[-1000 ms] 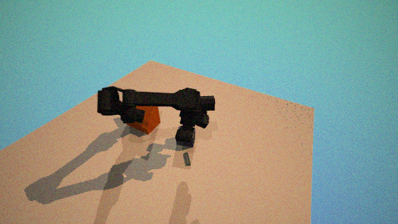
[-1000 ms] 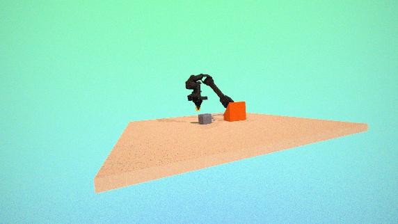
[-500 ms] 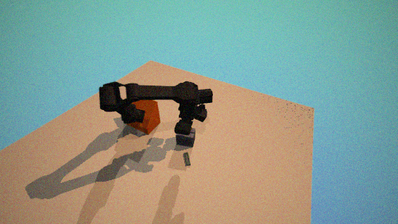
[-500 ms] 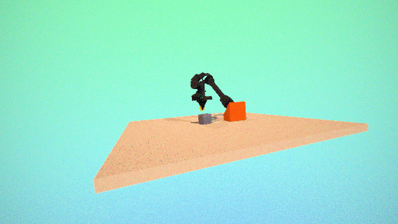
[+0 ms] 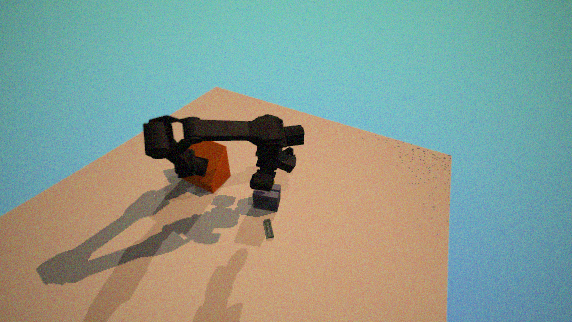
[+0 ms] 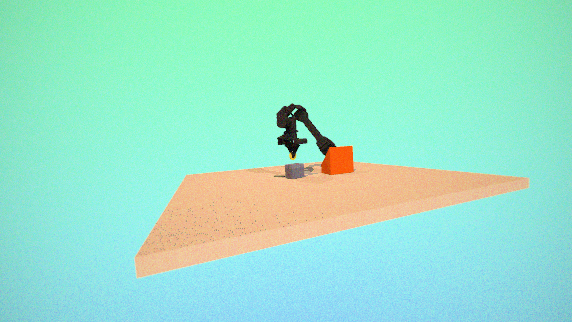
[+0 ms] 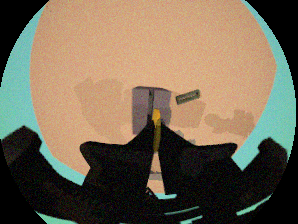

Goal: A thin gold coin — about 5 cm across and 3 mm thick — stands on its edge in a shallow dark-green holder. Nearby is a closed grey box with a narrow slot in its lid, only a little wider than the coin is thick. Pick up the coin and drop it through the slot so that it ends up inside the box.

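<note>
The gold coin is 10 mm above my gripper tip.
</note>
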